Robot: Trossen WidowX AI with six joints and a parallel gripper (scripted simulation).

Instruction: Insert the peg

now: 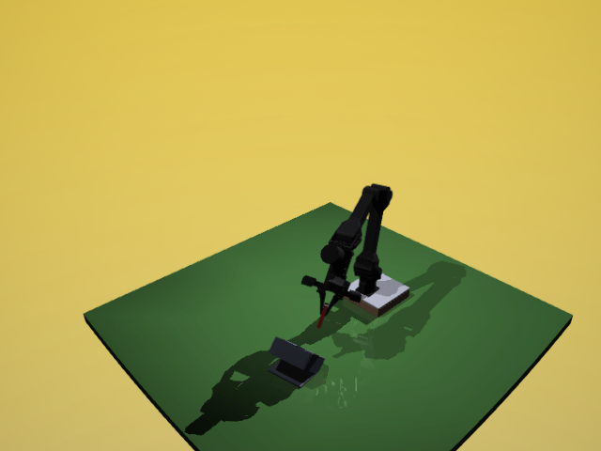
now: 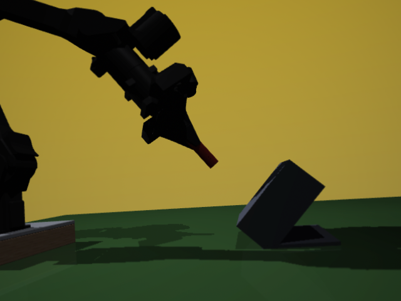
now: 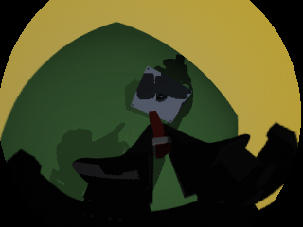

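Now: gripper tip 110 mm short of the dark grey sloped panel, 10 mm to the left of it and 90 mm above it. From my gripper tip the other things lie so: flat foot: 130 mm ahead, 10 mm to the right, 140 mm below; then red peg: 10 mm behind, 10 mm above.
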